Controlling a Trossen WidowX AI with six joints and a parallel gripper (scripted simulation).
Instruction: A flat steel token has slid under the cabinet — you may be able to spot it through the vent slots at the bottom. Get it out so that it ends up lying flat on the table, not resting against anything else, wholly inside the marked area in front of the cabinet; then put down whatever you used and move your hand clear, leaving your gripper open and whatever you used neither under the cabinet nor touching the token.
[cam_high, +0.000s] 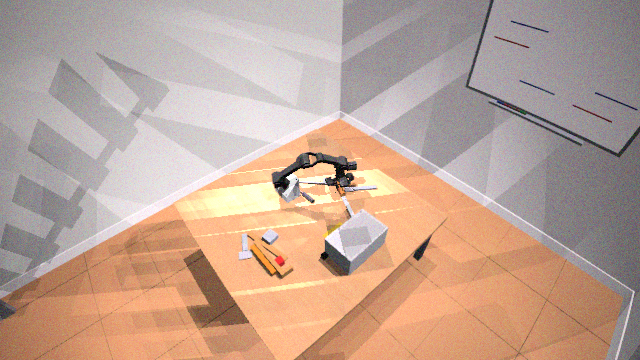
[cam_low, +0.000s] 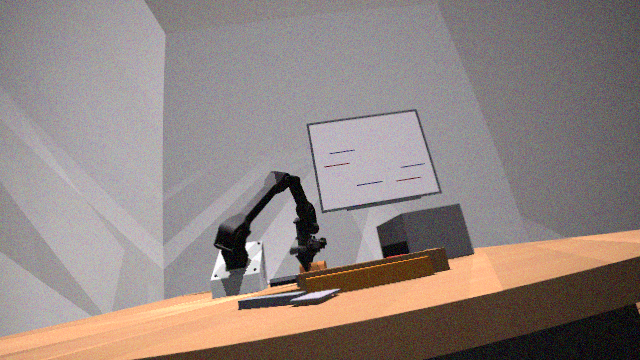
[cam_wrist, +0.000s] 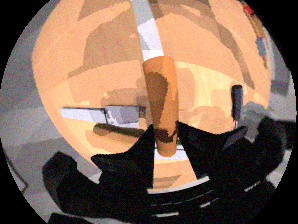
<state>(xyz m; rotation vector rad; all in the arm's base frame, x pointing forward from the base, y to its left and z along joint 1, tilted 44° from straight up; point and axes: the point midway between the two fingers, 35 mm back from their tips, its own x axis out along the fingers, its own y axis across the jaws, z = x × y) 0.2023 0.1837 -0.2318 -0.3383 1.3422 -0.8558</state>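
My gripper tip is now 8 cm past the grey bar, 3 cm to the right of it and 2 cm above it. From my gripper tip the other things lie so: thin wooden stick: 62 cm to the right, 8 cm ahead, 2 cm below; red block: 62 cm to the right, 22 cm ahead, 1 cm below; grey block: 57 cm to the right, 5 cm ahead, 1 cm below.
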